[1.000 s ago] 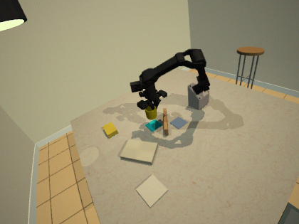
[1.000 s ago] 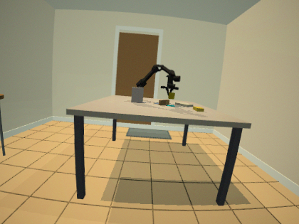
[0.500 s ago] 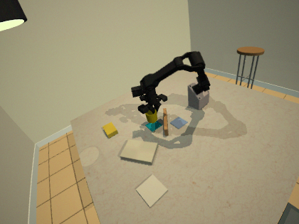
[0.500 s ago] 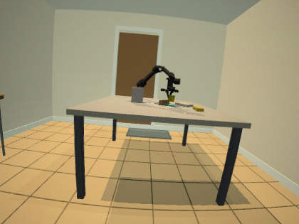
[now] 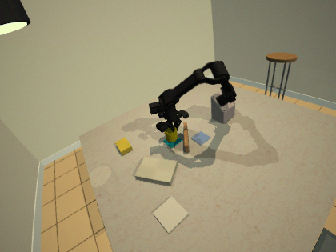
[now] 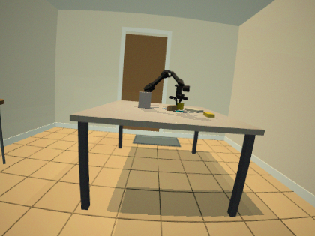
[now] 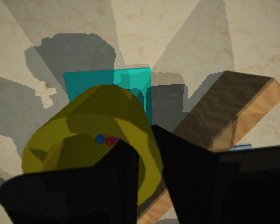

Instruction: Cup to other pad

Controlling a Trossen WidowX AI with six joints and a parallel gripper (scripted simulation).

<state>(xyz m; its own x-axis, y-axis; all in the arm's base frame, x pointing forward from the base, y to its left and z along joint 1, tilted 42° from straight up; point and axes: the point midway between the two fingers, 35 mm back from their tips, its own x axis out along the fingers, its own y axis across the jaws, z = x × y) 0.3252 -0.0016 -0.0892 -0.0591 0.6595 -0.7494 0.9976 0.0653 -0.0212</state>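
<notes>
My gripper tip is 30 mm short of the teal pad and 60 mm above it. The rest, counted from my gripper tip: wooden bar 40 mm behind, 50 mm to the left, 30 mm below; yellow cup 20 mm ahead; red marble 30 mm ahead, 20 mm to the left, 20 mm below.
</notes>
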